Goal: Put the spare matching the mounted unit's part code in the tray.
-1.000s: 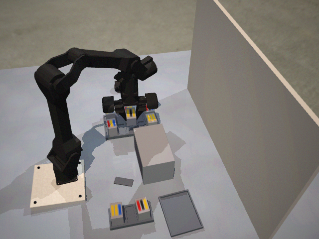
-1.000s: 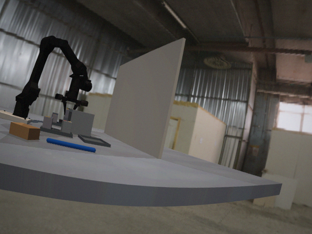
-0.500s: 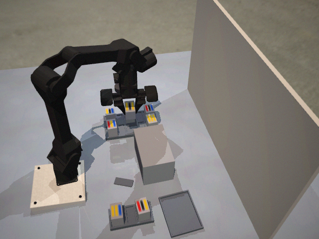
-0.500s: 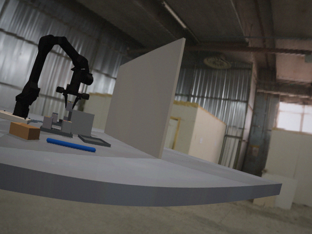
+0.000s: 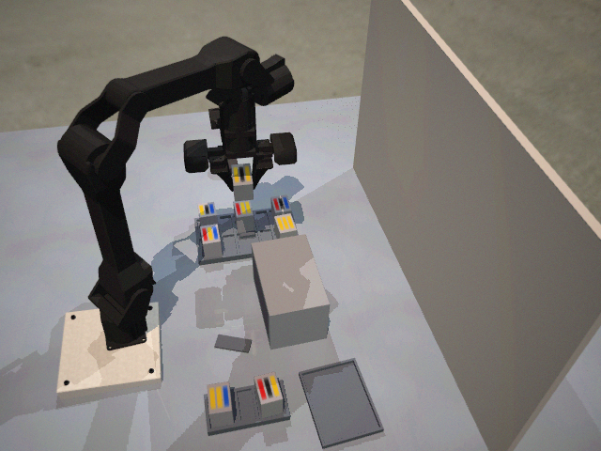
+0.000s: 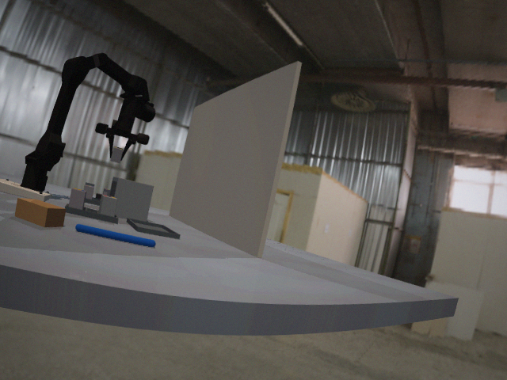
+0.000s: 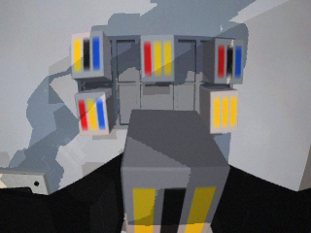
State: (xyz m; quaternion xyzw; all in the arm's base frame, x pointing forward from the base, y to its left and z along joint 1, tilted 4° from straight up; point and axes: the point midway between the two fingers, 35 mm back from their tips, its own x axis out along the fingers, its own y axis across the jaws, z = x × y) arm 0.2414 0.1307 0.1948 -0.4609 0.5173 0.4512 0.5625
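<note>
Now: the dark tray 50 mm ahead of my gripper tip, 370 mm to the right of it and 150 mm below it. Round my gripper tip: tall grey wall panel: 270 mm ahead, 190 mm to the right, 70 mm above; dark puck: 20 mm ahead, 250 mm to the left, 150 mm below; grey mounted unit: 30 mm ahead, 160 mm to the right, 100 mm below.
</note>
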